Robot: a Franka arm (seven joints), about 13 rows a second.
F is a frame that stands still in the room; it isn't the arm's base.
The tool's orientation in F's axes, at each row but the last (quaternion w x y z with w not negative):
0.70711 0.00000 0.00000 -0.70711
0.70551 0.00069 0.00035 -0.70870
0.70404 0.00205 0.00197 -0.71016
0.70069 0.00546 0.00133 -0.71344
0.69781 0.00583 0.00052 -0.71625
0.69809 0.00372 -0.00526 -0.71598
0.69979 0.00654 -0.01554 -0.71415
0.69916 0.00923 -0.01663 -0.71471
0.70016 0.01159 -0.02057 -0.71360
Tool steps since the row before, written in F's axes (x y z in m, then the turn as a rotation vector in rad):
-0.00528 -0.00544 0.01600 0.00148 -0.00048 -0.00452
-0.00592 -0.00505 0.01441 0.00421 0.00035 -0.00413
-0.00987 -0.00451 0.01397 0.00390 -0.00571 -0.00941
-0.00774 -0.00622 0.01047 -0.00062 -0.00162 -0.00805
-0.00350 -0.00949 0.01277 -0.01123 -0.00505 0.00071
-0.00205 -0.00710 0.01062 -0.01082 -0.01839 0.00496
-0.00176 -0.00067 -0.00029 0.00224 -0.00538 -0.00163
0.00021 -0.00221 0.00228 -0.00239 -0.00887 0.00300
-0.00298 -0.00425 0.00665 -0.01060 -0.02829 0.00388
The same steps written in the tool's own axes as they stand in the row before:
0.00544 -0.00528 0.01600 0.00048 0.00148 -0.00452
0.00506 -0.00589 0.01442 -0.00036 0.00421 -0.00413
0.00452 -0.00983 0.01400 0.00573 0.00395 -0.00938
0.00626 -0.00757 0.01057 0.00171 -0.00064 -0.00803
0.00946 -0.00316 0.01288 0.00533 -0.01109 0.00084
0.00717 -0.00173 0.01063 0.01867 -0.01029 0.00505
0.00070 -0.00175 -0.00024 0.00531 0.00230 -0.00177
0.00223 0.00034 0.00225 0.00895 -0.00208 0.00299
0.00439 -0.00259 0.00672 0.02853 -0.00988 0.00398

